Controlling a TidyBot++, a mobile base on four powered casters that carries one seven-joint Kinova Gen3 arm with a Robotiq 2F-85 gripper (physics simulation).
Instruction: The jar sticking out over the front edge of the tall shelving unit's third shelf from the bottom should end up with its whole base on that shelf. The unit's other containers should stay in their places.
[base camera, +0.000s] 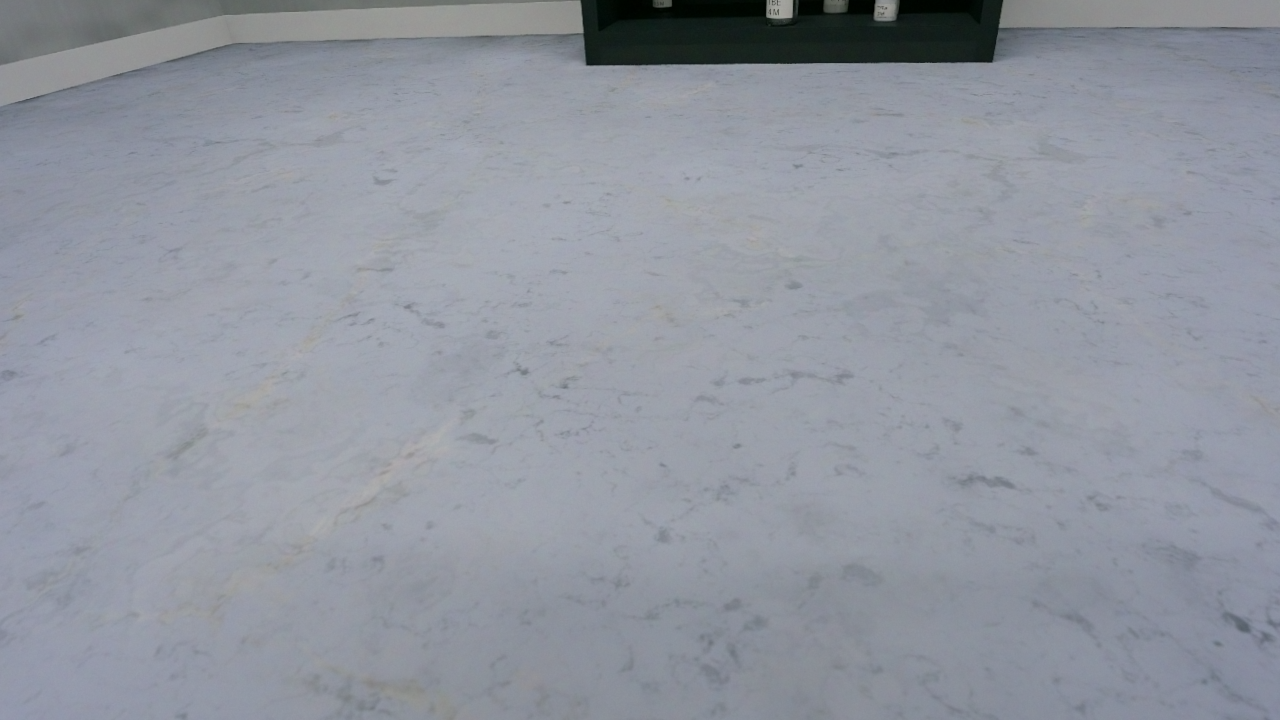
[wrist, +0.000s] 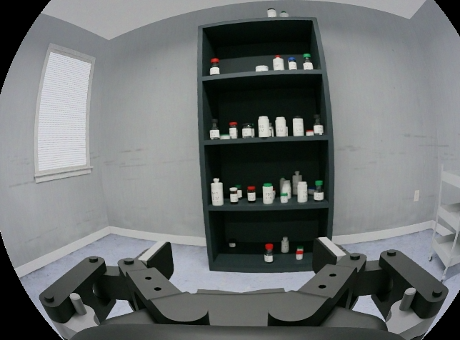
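The tall dark shelving unit (base camera: 791, 46) (wrist: 266, 141) stands against the back wall, ahead of my gripper in the wrist view; its bottom shows in the base camera view. On its third shelf from the bottom stands a row of containers. A tall white jar (wrist: 263, 126) near the middle of that row has its base lowest against the front edge and looks to stick out; the overhang is too small to tell exactly. A white jar (wrist: 280, 126) stands to its right and a dark jar with a white label (wrist: 248, 130) to its left. My gripper (wrist: 242, 257) is open and empty, well away from the unit.
Several containers stand on the other shelves, including a white bottle (wrist: 217, 192) on the second and a red-capped jar (wrist: 269, 253) on the bottom. Two small containers stand on top. A white cart (wrist: 450, 177) stands at the right. A window (wrist: 64, 110) is on the left.
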